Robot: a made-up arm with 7 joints. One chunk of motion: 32 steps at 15 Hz.
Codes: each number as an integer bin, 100 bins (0 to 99) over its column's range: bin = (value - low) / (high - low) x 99, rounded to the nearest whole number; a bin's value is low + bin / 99 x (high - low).
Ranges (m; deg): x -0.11..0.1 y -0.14..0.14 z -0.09..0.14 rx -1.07..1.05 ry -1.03..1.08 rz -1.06..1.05
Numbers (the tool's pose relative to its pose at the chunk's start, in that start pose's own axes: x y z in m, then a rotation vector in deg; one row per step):
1: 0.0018 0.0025 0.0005 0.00 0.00 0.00
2: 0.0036 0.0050 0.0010 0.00 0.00 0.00
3: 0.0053 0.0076 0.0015 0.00 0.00 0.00
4: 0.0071 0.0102 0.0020 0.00 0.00 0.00
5: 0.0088 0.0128 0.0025 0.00 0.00 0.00
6: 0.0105 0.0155 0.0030 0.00 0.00 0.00
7: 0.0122 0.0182 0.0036 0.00 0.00 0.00
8: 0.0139 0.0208 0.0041 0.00 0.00 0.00
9: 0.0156 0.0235 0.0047 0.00 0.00 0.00
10: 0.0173 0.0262 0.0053 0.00 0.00 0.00
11: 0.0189 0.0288 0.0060 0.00 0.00 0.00
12: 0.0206 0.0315 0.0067 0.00 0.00 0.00
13: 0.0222 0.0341 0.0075 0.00 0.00 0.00
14: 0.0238 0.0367 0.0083 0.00 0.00 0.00
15: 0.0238 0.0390 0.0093 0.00 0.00 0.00
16: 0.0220 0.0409 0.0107 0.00 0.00 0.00
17: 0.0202 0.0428 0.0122 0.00 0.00 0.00
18: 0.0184 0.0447 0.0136 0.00 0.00 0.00
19: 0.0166 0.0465 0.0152 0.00 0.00 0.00
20: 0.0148 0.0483 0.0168 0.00 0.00 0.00
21: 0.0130 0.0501 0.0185 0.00 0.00 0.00
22: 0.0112 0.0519 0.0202 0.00 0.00 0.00
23: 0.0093 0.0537 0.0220 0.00 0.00 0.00
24: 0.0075 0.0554 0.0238 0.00 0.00 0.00
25: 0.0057 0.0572 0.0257 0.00 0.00 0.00
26: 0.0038 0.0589 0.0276 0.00 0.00 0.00
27: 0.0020 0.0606 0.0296 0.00 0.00 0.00
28: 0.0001 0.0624 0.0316 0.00 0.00 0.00
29: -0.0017 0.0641 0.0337 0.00 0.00 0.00
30: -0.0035 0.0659 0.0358 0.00 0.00 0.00
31: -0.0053 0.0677 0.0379 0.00 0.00 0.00
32: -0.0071 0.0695 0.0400 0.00 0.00 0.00
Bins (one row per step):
1: 53 50 39 50 48 50
2: 54 51 39 50 48 50
3: 54 52 39 50 48 50
4: 55 53 40 50 48 50
5: 56 54 40 50 48 50
6: 57 55 40 50 48 50
7: 58 56 40 50 48 50
8: 58 57 41 50 48 50
9: 59 58 41 50 48 50
10: 60 59 41 50 48 50
11: 61 60 41 50 48 50
12: 62 61 42 50 48 50
13: 62 62 42 50 48 50
14: 63 62 42 50 48 50
15: 63 63 43 50 48 50
16: 62 64 43 50 48 50
17: 61 65 44 50 48 50
18: 61 65 45 50 48 50
19: 60 66 45 50 48 50
20: 59 67 46 50 48 50
21: 58 67 47 50 48 50
22: 57 68 47 50 48 50
23: 56 68 48 50 48 50
24: 55 69 49 50 48 50
25: 55 70 50 50 48 50
26: 54 70 51 50 48 50
27: 53 71 51 50 48 50
28: 52 72 52 50 48 50
29: 51 72 53 50 48 50
30: 50 73 54 50 48 50
31: 49 73 55 50 48 50
32: 49 74 56 50 48 50

